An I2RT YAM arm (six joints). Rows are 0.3 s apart.
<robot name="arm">
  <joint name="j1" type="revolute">
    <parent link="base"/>
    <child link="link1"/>
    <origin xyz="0 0 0.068"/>
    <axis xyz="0 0 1"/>
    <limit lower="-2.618" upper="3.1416"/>
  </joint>
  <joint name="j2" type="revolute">
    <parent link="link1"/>
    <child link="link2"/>
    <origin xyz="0.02 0.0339 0.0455" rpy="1.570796 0 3.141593"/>
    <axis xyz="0 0 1"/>
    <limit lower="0" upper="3.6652"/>
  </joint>
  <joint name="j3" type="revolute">
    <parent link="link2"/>
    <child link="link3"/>
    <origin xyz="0.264 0 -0.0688" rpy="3.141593 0 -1.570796"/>
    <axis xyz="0 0 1"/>
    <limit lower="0" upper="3.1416"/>
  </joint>
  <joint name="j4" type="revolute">
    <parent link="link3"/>
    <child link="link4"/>
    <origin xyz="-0.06 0.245 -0.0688" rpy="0 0 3.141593"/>
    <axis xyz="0 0 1"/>
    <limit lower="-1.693" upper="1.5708"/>
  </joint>
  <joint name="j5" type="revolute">
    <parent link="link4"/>
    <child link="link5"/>
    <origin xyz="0.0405 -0.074 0.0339" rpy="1.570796 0 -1.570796"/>
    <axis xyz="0 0 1"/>
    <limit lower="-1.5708" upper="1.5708"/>
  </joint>
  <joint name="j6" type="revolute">
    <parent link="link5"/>
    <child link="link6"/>
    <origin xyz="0.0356 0 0.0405" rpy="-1.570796 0 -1.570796"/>
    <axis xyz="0 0 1"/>
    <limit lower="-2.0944" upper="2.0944"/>
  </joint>
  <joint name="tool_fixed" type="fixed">
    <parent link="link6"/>
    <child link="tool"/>
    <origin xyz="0 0 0" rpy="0 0 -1.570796"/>
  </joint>
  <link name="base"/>
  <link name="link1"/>
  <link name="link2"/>
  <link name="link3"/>
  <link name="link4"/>
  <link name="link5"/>
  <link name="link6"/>
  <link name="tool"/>
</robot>
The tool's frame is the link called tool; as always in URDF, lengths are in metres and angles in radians.
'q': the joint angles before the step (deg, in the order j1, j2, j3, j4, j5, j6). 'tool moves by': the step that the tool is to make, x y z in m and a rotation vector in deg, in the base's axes. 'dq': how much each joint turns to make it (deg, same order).
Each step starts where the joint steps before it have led.
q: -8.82, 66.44, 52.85, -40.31, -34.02, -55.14
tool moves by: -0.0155, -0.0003, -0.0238, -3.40, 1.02, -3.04
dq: -0.07, -3.69, -7.10, 3.13, 4.59, 0.40
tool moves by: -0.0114, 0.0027, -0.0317, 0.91, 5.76, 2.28
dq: 0.08, 0.51, -5.51, -0.89, -1.19, -2.14
